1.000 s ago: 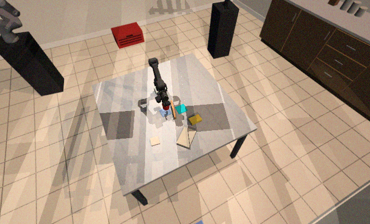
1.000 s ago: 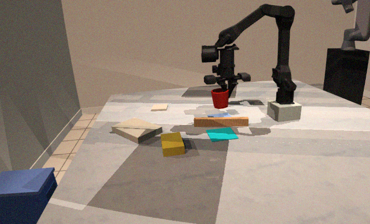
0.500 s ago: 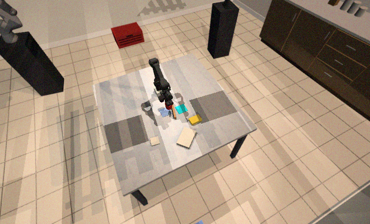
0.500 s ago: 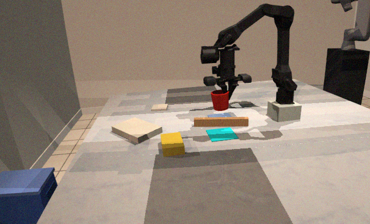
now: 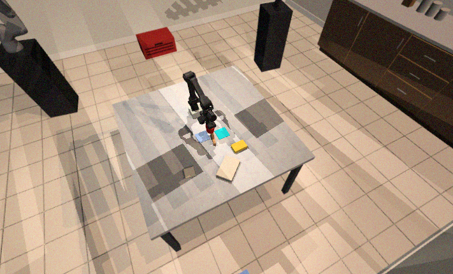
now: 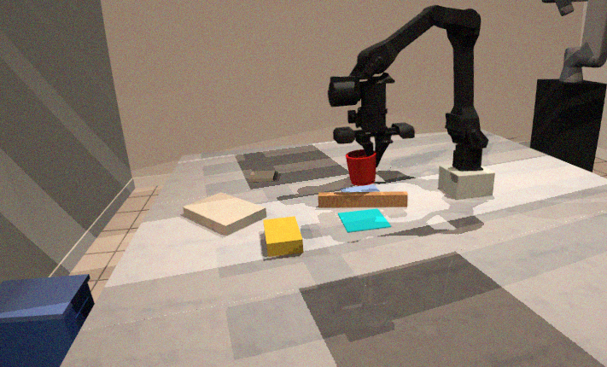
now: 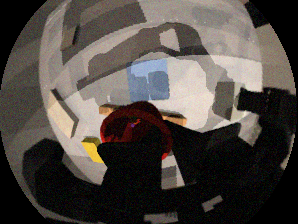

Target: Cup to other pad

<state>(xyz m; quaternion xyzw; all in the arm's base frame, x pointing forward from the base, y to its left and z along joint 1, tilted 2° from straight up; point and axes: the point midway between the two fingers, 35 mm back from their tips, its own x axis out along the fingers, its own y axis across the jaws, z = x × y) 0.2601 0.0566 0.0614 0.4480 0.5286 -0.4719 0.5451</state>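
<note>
The teal pad is 40 mm ahead of my gripper tip, 100 mm to the left of it and 100 mm below it. Also, from my gripper tip: wooden bar: 30 mm ahead, 20 mm to the left, 90 mm below; yellow block: 220 mm ahead, 190 mm to the left, 80 mm below; red cup: 30 mm ahead.
</note>
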